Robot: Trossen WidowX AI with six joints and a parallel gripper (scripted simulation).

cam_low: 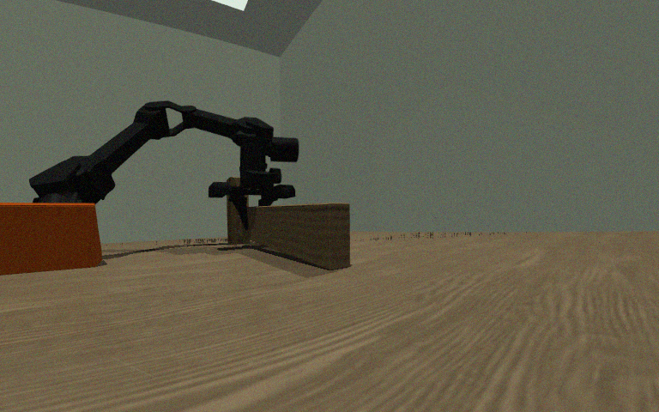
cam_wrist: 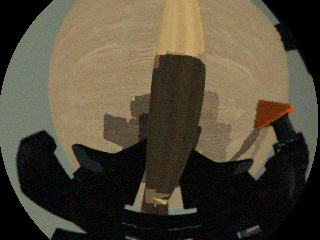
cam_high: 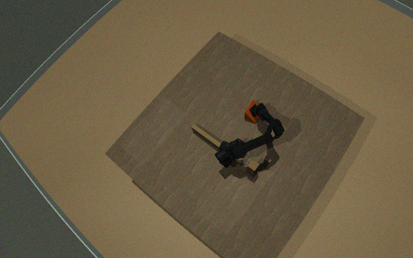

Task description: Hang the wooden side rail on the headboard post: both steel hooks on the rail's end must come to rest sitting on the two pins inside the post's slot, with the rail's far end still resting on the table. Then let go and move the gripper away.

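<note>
Now: the headboard post 10 mm behind my gripper tip, 150 mm to the left of it and 50 mm above it.
</note>
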